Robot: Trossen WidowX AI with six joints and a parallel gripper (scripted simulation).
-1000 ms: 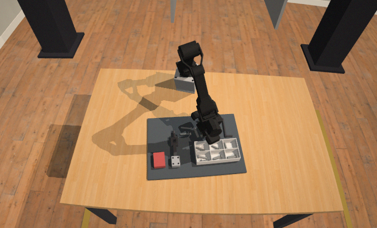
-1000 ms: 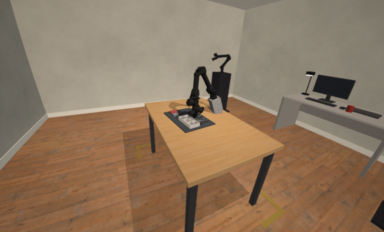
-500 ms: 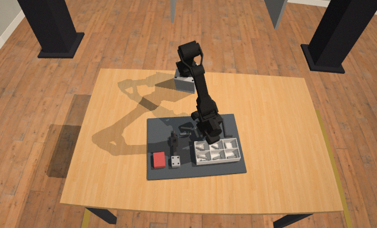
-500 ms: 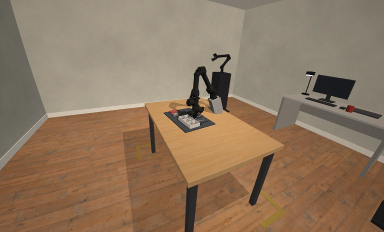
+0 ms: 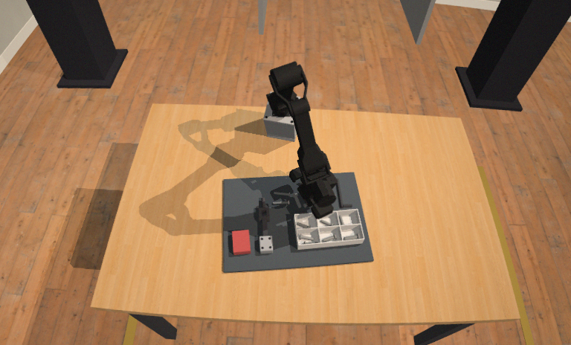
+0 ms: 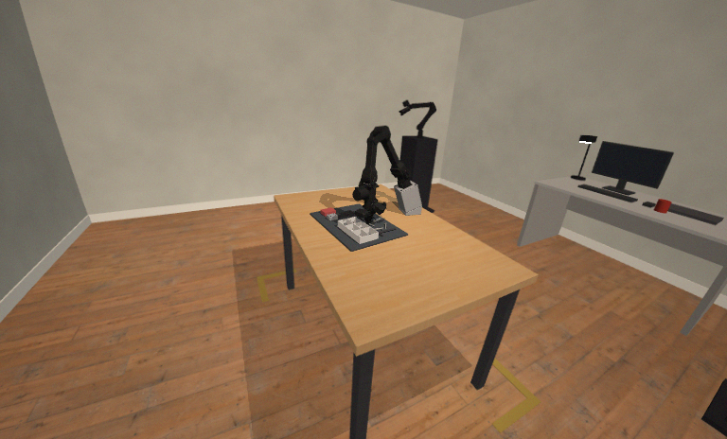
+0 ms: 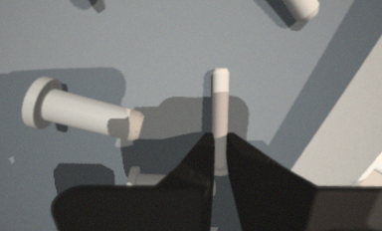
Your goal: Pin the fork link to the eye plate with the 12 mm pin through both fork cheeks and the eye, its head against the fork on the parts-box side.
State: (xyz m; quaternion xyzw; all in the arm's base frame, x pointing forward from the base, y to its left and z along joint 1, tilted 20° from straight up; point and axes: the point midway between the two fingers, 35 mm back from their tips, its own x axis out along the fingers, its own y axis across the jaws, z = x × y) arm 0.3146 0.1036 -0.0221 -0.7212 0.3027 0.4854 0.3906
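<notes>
Right now my hand is 10 mm past the pale pin, 40 mm to the left of it and 30 mm above it. From my hand the other things lie so: dark eye plate bar 80 mm ahead, 140 mm to the right, 30 mm below; long black bar 30 mm behind, 120 mm to the left, 30 mm below; white parts box 100 mm ahead, 60 mm to the left, 30 mm below.
</notes>
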